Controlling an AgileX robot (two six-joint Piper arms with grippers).
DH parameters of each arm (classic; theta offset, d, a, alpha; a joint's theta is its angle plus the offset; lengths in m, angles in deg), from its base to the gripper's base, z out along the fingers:
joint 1: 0 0.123 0 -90
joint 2: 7.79 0 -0.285 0
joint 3: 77.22 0 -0.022 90
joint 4: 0 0.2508 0 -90
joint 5: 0 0 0.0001 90
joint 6: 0 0.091 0 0
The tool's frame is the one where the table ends.
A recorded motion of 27 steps. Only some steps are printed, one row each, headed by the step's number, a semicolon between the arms.
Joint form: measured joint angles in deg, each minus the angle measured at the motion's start. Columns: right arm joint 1, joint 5, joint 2, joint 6, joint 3, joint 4; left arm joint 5, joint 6, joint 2, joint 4, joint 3, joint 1.
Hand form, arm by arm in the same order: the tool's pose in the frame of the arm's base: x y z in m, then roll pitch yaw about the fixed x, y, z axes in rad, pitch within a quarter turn. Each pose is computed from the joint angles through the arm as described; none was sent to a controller.
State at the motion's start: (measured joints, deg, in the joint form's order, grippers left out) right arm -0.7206 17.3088 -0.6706 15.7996 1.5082 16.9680; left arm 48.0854 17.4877 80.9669 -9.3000 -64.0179 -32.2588
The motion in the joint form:
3: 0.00 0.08 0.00 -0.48 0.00 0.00; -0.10 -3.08 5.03 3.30 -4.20 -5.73
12: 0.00 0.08 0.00 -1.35 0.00 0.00; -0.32 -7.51 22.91 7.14 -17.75 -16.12
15: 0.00 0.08 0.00 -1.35 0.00 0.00; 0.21 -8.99 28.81 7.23 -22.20 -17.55
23: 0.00 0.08 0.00 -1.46 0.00 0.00; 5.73 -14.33 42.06 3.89 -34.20 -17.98
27: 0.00 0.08 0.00 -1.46 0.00 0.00; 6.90 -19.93 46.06 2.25 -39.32 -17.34
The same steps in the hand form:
3: 0.0543 0.0073 0.1787 1.9598 0.9649 1.9726; 0.2421 -0.1980 0.2942 3.1164 0.5176 2.2703
12: 0.0543 0.0073 0.1787 1.9683 0.9789 1.9830; 0.2571 -0.2932 0.2527 3.0996 0.4377 2.1329
15: 0.0543 0.0073 0.1787 1.9683 0.9789 1.9830; 0.2642 -0.3166 0.2330 3.1153 0.4042 2.1371
23: 0.0543 0.0073 0.1787 1.9694 0.9807 1.9843; 0.2859 -0.3545 0.1873 -3.0652 0.2877 2.2655
27: 0.0543 0.0073 0.1787 1.9694 0.9807 1.9843; 0.2984 -0.3647 0.1788 -3.0083 0.2751 2.3933

